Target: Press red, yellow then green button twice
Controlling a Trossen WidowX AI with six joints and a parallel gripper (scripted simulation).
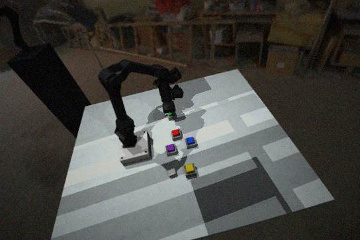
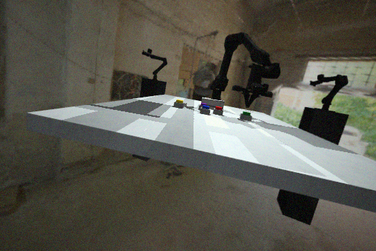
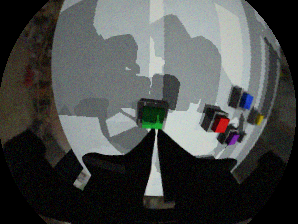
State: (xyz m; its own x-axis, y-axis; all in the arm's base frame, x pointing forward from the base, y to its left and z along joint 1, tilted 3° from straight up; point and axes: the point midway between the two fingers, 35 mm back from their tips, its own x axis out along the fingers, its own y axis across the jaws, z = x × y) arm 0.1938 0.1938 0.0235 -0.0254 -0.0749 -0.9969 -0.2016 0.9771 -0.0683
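Now: gripper tip 30 mm above the green button. From my gripper tip the other things lie so: blue button: 190 mm to the right, 110 mm ahead, 30 mm below; purple button: 230 mm to the right, 30 mm below, 10 mm ahead; red button: 140 mm to the right, 30 mm below, 30 mm ahead.
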